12 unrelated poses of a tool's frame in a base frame.
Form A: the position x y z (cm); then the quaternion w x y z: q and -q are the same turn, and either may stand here.
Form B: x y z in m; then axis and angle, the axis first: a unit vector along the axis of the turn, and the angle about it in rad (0 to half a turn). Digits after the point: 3 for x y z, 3 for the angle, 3 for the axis.
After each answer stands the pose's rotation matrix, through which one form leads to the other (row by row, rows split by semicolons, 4 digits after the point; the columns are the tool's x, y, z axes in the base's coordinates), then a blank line. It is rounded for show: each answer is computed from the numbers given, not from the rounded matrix.
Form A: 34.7 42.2 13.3 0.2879 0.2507 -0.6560 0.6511
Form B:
0.347 0.422 0.133 0.262 -0.685 0.680 2.558
-0.7085 -0.7038 -0.0513; 0.0460 0.0264 -0.9986; 0.7042 -0.7099 0.0136

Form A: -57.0 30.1 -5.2 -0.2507 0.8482 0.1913 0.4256
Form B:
-0.570 0.301 -0.052 -0.876 -0.198 -0.440 2.635
0.5645 0.5379 0.6261; 0.1111 -0.8011 0.5881; 0.8179 -0.2624 -0.5120

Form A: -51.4 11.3 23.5 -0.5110 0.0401 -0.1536 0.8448
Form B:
-0.514 0.113 0.235 -0.047 0.179 -0.983 2.069
-0.4745 0.8511 0.2247; -0.8757 -0.4306 -0.2185; -0.0892 -0.3005 0.9496

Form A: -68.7 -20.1 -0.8 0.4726 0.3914 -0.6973 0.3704
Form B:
-0.687 -0.201 -0.008 0.444 -0.791 0.420 2.157
-0.2469 -0.8960 -0.3692; -0.1958 0.4192 -0.8865; 0.9491 -0.1466 -0.2789

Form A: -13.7 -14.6 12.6 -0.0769 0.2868 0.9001 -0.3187
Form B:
-0.137 -0.146 0.126 -0.288 -0.903 0.320 2.988
-0.8236 0.4673 -0.3213; 0.5654 0.6323 -0.5297; -0.0444 -0.6179 -0.7850

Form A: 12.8 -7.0 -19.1 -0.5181 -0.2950 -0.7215 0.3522
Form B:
0.128 -0.070 -0.191 0.345 0.844 -0.412 2.052
-0.2891 0.7906 0.5398; 0.0607 0.5779 -0.8139; -0.9554 -0.2025 -0.2151

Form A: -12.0 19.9 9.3 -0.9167 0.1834 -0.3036 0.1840
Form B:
-0.120 0.199 0.093 -0.459 0.760 -0.460 0.822
0.7479 0.2260 0.6241; -0.4487 0.8650 0.2245; -0.4891 -0.4480 0.7484

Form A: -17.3 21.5 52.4 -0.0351 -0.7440 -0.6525 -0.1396
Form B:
-0.173 0.215 0.524 0.744 0.653 0.140 3.071
0.1095 0.9611 0.2535; 0.9807 -0.1460 0.1299; 0.1619 0.2344 -0.9586

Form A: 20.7 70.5 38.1 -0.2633 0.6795 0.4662 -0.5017
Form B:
0.207 0.705 0.381 -0.704 -0.483 0.520 2.609
0.0620 0.3693 -0.9272; 0.8977 -0.4267 -0.1100; -0.4363 -0.8255 -0.3580

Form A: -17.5 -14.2 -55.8 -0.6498 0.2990 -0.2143 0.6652
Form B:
-0.175 -0.142 -0.558 -0.393 0.282 -0.875 1.727
0.0232 0.7363 0.6763; -0.9926 -0.0637 0.1035; 0.1193 -0.6736 0.7294

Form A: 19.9 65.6 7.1 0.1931 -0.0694 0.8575 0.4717
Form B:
0.199 0.656 0.071 -0.071 0.874 0.481 2.753
-0.9158 -0.3012 0.2657; 0.0632 0.5453 0.8358; -0.3967 0.7822 -0.4804

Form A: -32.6 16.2 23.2 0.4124 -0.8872 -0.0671 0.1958
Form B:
-0.326 0.162 0.232 -0.974 -0.074 0.215 2.291
0.9143 -0.0424 -0.4028; 0.2805 -0.6509 0.7055; -0.2921 -0.7580 -0.5832

